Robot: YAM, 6 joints.
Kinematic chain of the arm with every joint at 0, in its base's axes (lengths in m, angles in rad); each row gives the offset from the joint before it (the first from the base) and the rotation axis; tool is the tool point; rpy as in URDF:
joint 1: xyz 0 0 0.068 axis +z
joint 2: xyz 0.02 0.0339 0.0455 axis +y
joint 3: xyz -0.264 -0.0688 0 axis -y
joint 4: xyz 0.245 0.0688 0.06 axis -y
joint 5: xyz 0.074 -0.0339 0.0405 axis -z
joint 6: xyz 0.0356 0 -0.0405 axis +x
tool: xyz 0 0 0 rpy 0 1.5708 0
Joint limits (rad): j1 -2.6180..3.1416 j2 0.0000..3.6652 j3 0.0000..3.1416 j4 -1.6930..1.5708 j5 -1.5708..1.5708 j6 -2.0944..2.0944
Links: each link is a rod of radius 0.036 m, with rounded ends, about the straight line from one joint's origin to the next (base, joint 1, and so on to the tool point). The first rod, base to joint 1, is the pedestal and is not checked.
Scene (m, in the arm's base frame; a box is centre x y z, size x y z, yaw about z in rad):
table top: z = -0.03
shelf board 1: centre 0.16 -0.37 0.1 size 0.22 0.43 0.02 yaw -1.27
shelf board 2: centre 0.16 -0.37 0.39 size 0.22 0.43 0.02 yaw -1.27
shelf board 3: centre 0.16 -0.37 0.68 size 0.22 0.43 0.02 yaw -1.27
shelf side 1: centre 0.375 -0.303 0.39 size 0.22 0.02 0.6 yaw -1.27
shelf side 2: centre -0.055 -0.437 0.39 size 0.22 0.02 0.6 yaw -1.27
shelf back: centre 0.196 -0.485 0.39 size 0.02 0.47 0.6 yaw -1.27
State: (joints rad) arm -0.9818 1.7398 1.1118 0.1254 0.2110 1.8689
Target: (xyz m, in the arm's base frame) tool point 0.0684 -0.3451 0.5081
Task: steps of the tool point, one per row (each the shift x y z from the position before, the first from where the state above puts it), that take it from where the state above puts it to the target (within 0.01 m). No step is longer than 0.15 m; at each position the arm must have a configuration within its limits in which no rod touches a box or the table.
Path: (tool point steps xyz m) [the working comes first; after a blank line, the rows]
Joints at the target: -1.3519 1.5533 1.6698 0.2861 0.2313 1.8689
Straight joint move there: touches shelf board 2.

1: -0.0102 0.0728 0.0174
2: -0.0219 0.0674 -0.0003
3: -0.0292 0.0574 -0.0170
4: -0.0291 -0.0466 0.0945
5: -0.0541 -0.0126 0.0971
6: -0.0562 0.0307 0.0905
7: 0.0148 -0.0586 0.0123
8: 0.0191 -0.0620 0.0003
9: 0.0229 -0.0625 -0.0126

